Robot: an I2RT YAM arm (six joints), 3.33 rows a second.
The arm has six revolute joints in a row. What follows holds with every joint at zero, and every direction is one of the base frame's.
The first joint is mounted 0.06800 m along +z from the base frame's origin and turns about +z.
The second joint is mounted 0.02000 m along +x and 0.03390 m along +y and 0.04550 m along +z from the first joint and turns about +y.
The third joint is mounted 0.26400 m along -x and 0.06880 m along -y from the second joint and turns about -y.
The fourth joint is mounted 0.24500 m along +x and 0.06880 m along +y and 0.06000 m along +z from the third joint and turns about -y.
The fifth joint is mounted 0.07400 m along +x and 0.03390 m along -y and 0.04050 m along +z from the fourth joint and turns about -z.
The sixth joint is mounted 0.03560 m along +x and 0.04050 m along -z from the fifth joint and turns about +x.
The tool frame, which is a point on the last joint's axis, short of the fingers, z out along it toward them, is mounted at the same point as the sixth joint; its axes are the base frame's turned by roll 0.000, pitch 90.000 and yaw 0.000 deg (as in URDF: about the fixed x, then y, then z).
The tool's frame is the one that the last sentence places.
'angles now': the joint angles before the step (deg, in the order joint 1, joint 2, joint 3, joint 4, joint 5, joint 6). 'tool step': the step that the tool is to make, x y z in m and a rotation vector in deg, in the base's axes. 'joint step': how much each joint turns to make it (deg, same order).
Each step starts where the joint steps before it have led.
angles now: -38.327, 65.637, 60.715, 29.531, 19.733, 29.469
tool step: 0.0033, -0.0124, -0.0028, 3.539, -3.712, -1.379
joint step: -1.382, 2.255, 1.148, 0.000, 2.073, 4.968
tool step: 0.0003, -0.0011, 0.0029, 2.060, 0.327, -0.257
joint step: -0.052, 0.133, 1.575, -3.496, 0.716, 1.287
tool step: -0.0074, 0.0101, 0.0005, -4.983, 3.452, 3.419
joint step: -0.042, -2.716, -2.387, 1.738, -5.510, -4.521
